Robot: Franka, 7 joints.
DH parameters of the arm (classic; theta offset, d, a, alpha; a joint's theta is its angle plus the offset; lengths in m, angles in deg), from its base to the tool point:
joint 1: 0 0.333 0 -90
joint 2: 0 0 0 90
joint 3: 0 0.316 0.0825 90
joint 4: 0 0 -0.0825 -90
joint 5: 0 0.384 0 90
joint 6: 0 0 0.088 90
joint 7: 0 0.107 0 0
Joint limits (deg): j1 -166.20..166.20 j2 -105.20..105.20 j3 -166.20..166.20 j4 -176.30..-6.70 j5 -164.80..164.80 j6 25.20..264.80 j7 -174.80..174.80
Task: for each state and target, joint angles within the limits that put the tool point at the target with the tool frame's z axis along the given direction. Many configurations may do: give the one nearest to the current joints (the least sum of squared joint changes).
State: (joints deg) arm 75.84 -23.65 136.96 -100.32 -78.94 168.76 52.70
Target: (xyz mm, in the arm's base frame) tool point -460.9 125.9 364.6 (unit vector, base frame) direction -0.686 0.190 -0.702
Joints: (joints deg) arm 48.58 1.81 104.40 -134.22 -102.78 187.12 52.70
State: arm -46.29 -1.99 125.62 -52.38 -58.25 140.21 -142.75
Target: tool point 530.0 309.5 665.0 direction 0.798 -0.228 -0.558
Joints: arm -76.51 -5.16 105.80 -93.59 -44.25 129.37 -142.75
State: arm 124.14 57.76 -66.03 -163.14 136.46 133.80 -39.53
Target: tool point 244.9 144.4 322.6 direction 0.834 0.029 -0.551
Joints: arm 163.12 77.77 -89.16 -173.35 114.93 156.12 -39.53
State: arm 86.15 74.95 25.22 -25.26 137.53 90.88 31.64
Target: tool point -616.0 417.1 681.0 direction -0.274 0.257 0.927
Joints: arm 112.29 43.23 58.97 -62.21 153.78 111.48 31.64
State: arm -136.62 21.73 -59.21 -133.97 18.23 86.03 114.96
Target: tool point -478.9 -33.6 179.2 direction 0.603 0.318 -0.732
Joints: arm -125.09 34.79 -49.23 -123.34 8.49 106.26 114.96
